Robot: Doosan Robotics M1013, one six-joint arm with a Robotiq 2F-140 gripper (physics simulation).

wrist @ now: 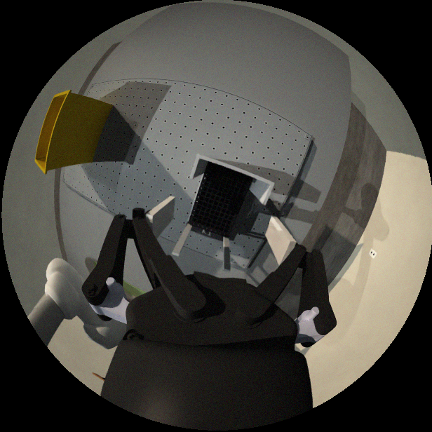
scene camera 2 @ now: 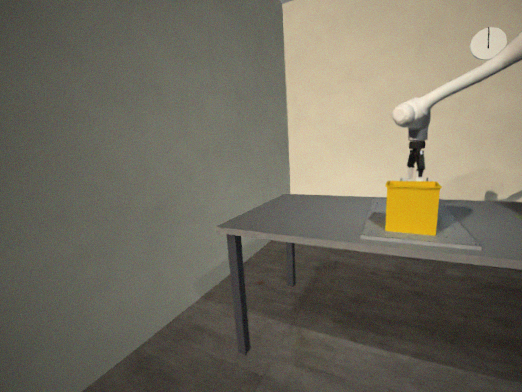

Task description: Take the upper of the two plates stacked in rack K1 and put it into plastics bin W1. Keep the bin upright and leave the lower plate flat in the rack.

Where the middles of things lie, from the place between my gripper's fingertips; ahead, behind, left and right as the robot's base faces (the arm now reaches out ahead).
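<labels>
The black gridded plate (wrist: 221,193) sits 10 mm to the left of my hand and 90 mm below it. As for the yellow bin W1 (scene camera 2: 412,206), it is 430 mm to the left of my hand, 40 mm ahead of it and 40 mm below it.
</labels>
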